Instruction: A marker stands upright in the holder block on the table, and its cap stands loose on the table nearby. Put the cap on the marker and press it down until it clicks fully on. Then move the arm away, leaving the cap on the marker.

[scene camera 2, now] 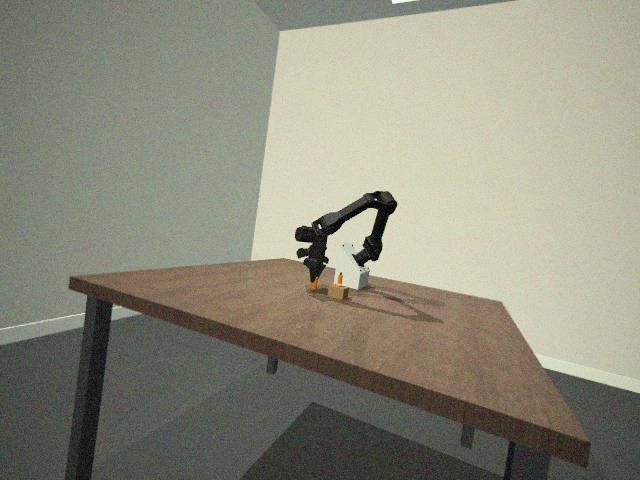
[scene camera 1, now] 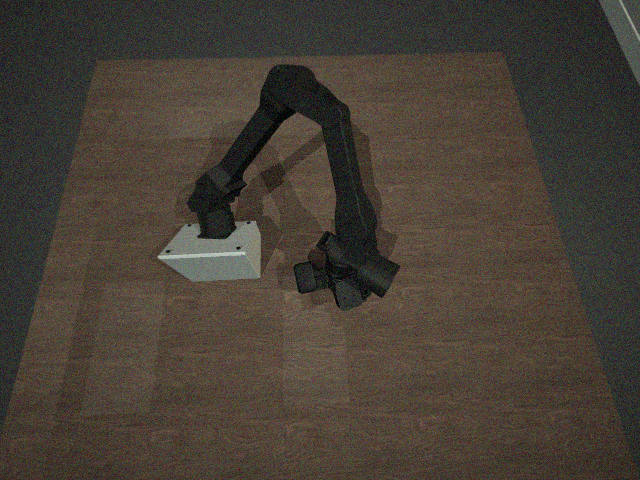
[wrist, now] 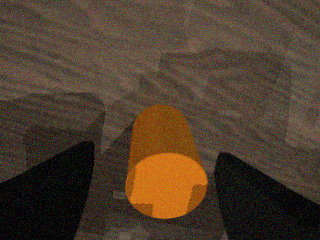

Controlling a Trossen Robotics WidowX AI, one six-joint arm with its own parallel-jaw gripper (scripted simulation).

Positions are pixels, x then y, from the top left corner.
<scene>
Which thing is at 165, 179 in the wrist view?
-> An orange cap.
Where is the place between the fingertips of my gripper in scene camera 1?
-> At 336, 279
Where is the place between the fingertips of my gripper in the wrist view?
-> At 156, 158
</scene>
